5 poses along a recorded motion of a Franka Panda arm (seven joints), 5.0 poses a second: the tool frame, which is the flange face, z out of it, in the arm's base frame.
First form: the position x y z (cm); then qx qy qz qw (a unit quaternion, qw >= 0).
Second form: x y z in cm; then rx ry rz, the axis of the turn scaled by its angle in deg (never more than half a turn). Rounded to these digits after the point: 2 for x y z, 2 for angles.
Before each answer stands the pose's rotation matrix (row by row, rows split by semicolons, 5 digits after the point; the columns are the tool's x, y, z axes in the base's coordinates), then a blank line. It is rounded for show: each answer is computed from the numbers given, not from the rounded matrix.
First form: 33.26 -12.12 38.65 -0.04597 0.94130 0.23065 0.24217
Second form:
-0.87848 -0.19826 0.43470; 0.02517 0.88938 0.45648; -0.47711 0.41195 -0.77631

33.26 -12.12 38.65 -7.20 147.44 36.13
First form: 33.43 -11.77 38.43 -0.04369 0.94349 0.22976 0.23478
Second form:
-0.88594 -0.19033 0.42295; 0.02544 0.89060 0.45407; -0.46310 0.41304 -0.78418

33.43 -11.77 38.43 -6.87 148.35 36.13
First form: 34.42 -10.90 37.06 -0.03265 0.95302 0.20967 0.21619
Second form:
-0.90439 -0.15289 0.39837; 0.02842 0.90995 0.41375; -0.42575 0.38552 -0.81860

34.42 -10.90 37.06 -5.18 151.32 33.29
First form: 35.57 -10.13 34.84 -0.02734 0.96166 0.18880 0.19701
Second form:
-0.92088 -0.12698 0.36859; 0.02181 0.92721 0.37390; -0.38924 0.35235 -0.85108

35.57 -10.13 34.84 -4.39 154.27 30.29
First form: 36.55 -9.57 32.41 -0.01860 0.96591 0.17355 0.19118
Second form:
-0.92621 -0.10229 0.36287; 0.03043 0.93907 0.34238; -0.37578 0.32816 -0.86666

36.55 -9.57 32.41 -2.99 155.44 27.93
